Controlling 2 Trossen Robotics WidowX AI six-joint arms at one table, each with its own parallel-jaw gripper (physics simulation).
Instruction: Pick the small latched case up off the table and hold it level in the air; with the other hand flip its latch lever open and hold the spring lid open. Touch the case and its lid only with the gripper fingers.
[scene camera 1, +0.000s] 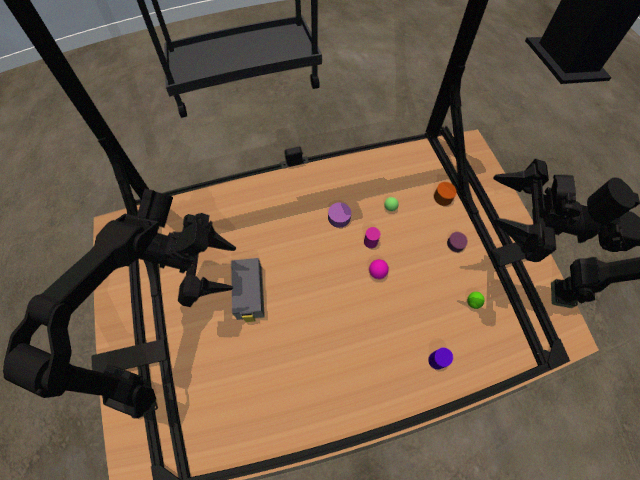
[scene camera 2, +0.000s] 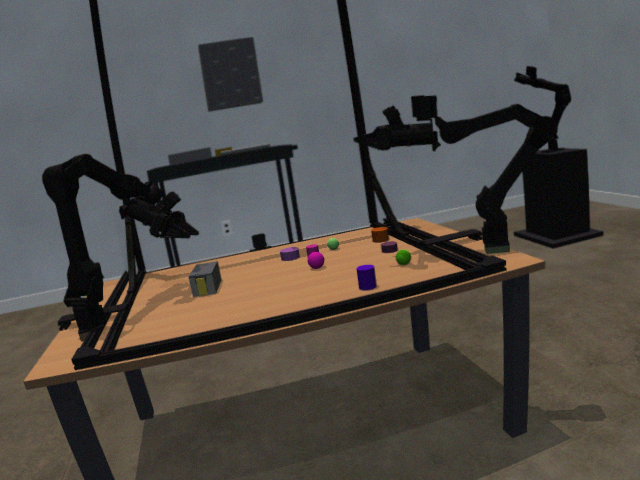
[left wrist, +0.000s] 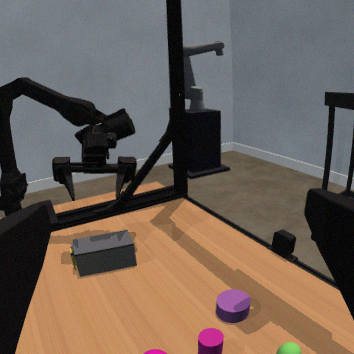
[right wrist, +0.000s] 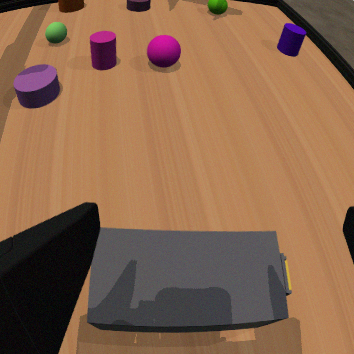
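Seen in the pictures: left gripper, fingertip midpoint: (scene camera 1: 494, 197) (scene camera 2: 356, 138) (left wrist: 178, 210); right gripper, fingertip midpoint: (scene camera 1: 234, 268) (scene camera 2: 194, 235) (left wrist: 95, 199) (right wrist: 229, 218); left arm's base at its link origin: (scene camera 1: 565, 292) (scene camera 2: 496, 243); right arm's base at its link origin: (scene camera 1: 141, 400) (scene camera 2: 91, 326).
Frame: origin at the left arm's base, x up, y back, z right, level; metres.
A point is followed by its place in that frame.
Observation:
The grey latched case (scene camera 1: 247, 284) @[x 0.039, y -0.795, z -0.152 m] (scene camera 2: 212, 276) @[x 0.029, y -0.748, z -0.203 m] (left wrist: 106, 259) @[x 0.012, y -0.769, z -0.142 m] (right wrist: 195, 255) @[x 0.039, y -0.784, z -0.153 m] rests flat and closed on the table. Its yellow latch lever (scene camera 1: 248, 317) @[x 0.026, y -0.774, z -0.223 m] (scene camera 2: 201, 286) @[x 0.010, y -0.776, z -0.224 m] (right wrist: 288, 274) @[x 0.032, y -0.776, z -0.223 m] is on the end facing scene camera 2. My right gripper (scene camera 1: 233, 268) @[x 0.136, y -0.806, z -0.154 m] (scene camera 2: 195, 234) @[x 0.136, y -0.806, z -0.154 m] (left wrist: 95, 199) @[x 0.136, y -0.806, z -0.154 m] (right wrist: 229, 218) @[x 0.136, y -0.806, z -0.154 m] is open and empty above the case, its fingers spread along the case's long direction and not touching it. My left gripper (scene camera 1: 495, 199) @[x 0.325, y -0.350, z 0.000 m] (scene camera 2: 356, 139) @[x 0.325, y -0.350, z 0.000 m] (left wrist: 178, 210) @[x 0.325, y -0.350, z 0.000 m] is open and empty, high over the right side of the table in scene camera 1.
On the wooden table (scene camera 1: 310, 382) @[x -0.019, y -0.609, z -0.328 m] stand a purple disc (scene camera 1: 339, 214) @[x 0.009, y -0.627, z 0.090 m], a magenta cylinder (scene camera 1: 372, 237) @[x 0.027, y -0.535, z 0.034 m], a magenta ball (scene camera 1: 378, 269) @[x 0.026, y -0.508, z -0.046 m], a blue cylinder (scene camera 1: 442, 357) @[x 0.031, y -0.336, z -0.225 m], two green balls (scene camera 1: 391, 204) @[x 0.015, y -0.500, z 0.146 m] (scene camera 1: 475, 300) @[x 0.020, y -0.264, z -0.074 m], an orange cylinder (scene camera 1: 445, 193) @[x 0.019, y -0.358, z 0.214 m] and a dark plum disc (scene camera 1: 457, 241) @[x 0.004, y -0.314, z 0.083 m]. A black frame edges the table.

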